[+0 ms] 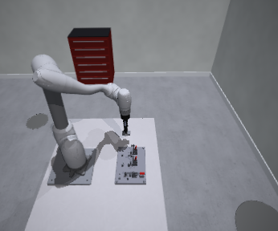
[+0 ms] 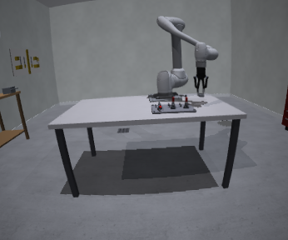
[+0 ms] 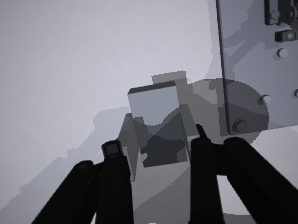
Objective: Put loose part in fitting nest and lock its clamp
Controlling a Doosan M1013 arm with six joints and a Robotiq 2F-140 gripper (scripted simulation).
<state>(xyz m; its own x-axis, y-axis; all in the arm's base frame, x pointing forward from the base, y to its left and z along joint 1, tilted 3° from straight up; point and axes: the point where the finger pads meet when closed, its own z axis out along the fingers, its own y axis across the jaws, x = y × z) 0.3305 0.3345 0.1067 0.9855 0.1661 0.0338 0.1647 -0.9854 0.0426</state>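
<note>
The grey loose part lies 3 cm below my hand. Round my hand: grey fixture plate 25 cm to the right, 12 cm below, 9 cm ahead.
</note>
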